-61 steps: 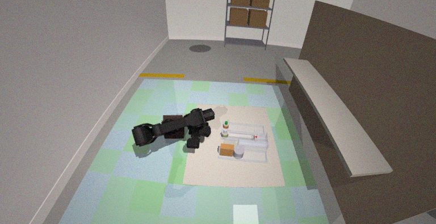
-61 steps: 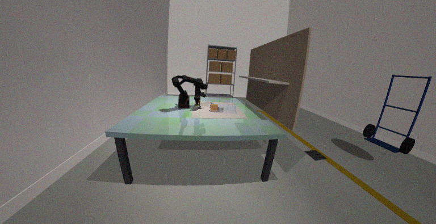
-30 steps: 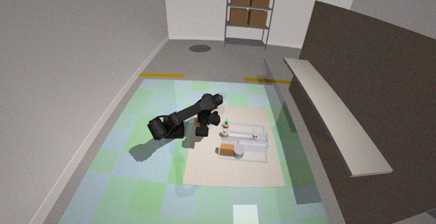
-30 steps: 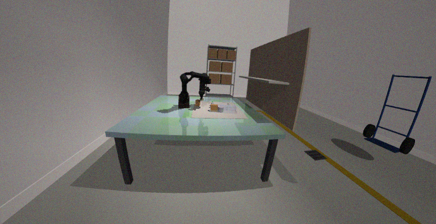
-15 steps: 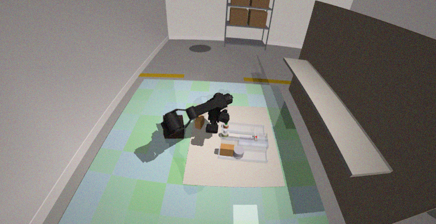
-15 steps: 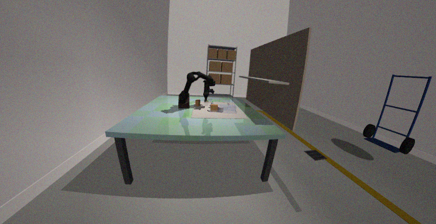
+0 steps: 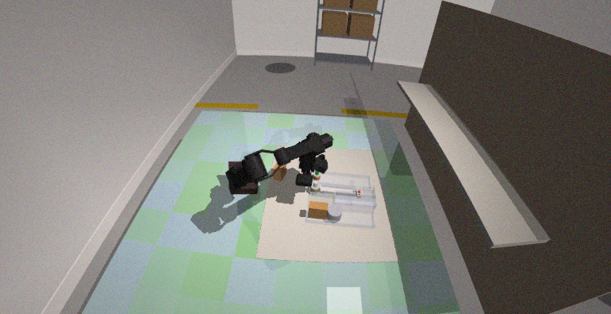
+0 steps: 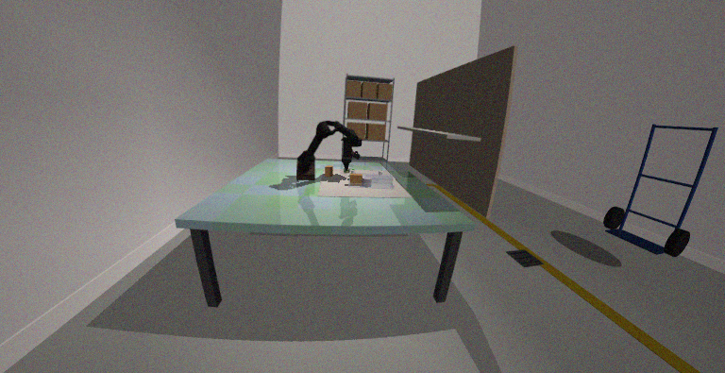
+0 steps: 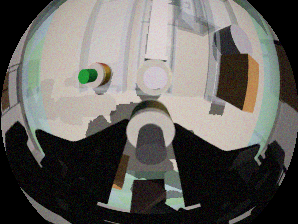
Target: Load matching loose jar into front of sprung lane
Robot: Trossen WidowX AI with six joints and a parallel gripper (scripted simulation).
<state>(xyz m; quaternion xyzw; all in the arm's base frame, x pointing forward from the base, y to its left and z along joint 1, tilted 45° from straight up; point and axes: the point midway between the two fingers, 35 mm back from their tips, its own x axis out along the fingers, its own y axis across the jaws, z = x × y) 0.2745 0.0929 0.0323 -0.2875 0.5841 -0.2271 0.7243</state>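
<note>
Right now the brown box is 13 cm to the right of my gripper tip, 7 cm ahead of it and 3 cm below it. From my gripper tip the other things lie so: clear lane rack (19 cm ahead, 5 cm below, 2 cm to the right); grey can (14 cm ahead, 13 cm to the right, 4 cm below); red part (23 cm ahead, 3 cm to the right).
</note>
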